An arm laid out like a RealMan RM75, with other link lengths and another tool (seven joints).
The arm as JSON. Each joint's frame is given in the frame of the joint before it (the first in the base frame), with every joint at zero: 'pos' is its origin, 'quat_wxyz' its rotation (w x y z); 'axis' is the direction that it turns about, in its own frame. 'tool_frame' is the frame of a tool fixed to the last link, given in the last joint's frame.
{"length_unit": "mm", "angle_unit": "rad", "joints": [
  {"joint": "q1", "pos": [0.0, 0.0, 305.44], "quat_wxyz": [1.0, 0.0, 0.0, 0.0], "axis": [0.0, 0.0, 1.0]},
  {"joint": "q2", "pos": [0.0, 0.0, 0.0], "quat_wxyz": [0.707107, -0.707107, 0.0, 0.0], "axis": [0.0, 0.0, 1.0]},
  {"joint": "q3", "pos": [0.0, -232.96, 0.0], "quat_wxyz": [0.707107, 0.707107, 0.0, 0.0], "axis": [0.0, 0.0, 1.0]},
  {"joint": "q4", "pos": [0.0, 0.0, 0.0], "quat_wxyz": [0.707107, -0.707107, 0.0, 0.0], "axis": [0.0, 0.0, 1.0]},
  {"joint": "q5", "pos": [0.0, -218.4, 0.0], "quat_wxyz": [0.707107, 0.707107, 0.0, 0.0], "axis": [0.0, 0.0, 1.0]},
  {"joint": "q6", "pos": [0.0, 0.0, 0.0], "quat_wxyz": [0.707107, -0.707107, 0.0, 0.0], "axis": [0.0, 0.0, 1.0]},
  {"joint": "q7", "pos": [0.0, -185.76, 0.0], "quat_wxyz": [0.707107, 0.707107, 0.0, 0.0], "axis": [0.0, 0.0, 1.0]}
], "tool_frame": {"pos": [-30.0, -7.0, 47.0], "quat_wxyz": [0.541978, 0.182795, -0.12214, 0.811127]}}
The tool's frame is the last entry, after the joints.
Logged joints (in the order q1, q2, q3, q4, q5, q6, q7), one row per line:
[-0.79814, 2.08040, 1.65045, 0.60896, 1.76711, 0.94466, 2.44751]
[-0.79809, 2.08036, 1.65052, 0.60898, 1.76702, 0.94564, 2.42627]
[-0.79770, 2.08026, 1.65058, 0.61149, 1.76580, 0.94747, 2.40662]
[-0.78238, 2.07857, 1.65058, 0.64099, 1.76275, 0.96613, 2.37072]
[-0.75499, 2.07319, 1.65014, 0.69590, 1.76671, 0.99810, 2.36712]
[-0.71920, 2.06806, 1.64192, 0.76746, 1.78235, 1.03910, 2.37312]
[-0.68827, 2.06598, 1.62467, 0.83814, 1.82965, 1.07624, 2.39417]
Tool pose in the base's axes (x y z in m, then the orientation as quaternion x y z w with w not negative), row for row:
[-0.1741, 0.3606, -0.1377, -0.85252, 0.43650, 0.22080, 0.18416]
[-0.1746, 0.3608, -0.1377, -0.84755, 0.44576, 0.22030, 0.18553]
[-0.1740, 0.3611, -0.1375, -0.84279, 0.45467, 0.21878, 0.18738]
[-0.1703, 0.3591, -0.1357, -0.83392, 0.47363, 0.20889, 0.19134]
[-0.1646, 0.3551, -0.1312, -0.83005, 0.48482, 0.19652, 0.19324]
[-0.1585, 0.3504, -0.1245, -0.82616, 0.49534, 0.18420, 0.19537]
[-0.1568, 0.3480, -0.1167, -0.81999, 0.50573, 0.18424, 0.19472]
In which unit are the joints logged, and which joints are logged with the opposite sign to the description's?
The joints are logged in radians. Opposite sign: q2, q7.
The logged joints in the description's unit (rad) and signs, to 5 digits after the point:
[-0.79814, -2.08040, 1.65045, 0.60896, 1.76711, 0.94466, -2.44751]
[-0.79809, -2.08036, 1.65052, 0.60898, 1.76702, 0.94564, -2.42627]
[-0.79770, -2.08026, 1.65058, 0.61149, 1.76580, 0.94747, -2.40662]
[-0.78238, -2.07857, 1.65058, 0.64099, 1.76275, 0.96613, -2.37072]
[-0.75499, -2.07319, 1.65014, 0.69590, 1.76671, 0.99810, -2.36712]
[-0.71920, -2.06806, 1.64192, 0.76746, 1.78235, 1.03910, -2.37312]
[-0.68827, -2.06598, 1.62467, 0.83814, 1.82965, 1.07624, -2.39417]

